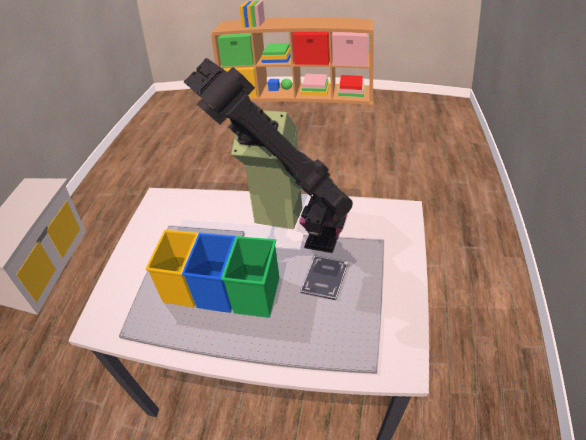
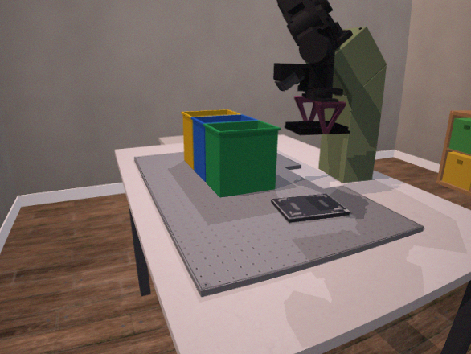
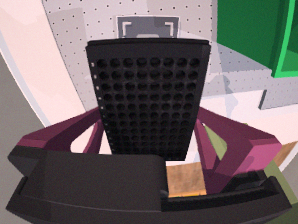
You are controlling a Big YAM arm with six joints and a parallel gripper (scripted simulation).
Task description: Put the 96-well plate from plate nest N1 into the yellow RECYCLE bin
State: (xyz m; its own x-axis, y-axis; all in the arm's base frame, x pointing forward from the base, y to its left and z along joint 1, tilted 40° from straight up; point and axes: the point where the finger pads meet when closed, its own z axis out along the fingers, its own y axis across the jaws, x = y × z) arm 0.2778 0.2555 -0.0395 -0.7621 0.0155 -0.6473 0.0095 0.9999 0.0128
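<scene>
The yellow bin lies 450 mm to the right of my hand, 160 mm ahead of it and 120 mm below it. Also, from my hand: black 96-well plate: right at my hand; then plate nest N1: 200 mm below; then green bin: 200 mm to the right, 130 mm ahead, 120 mm below.
</scene>
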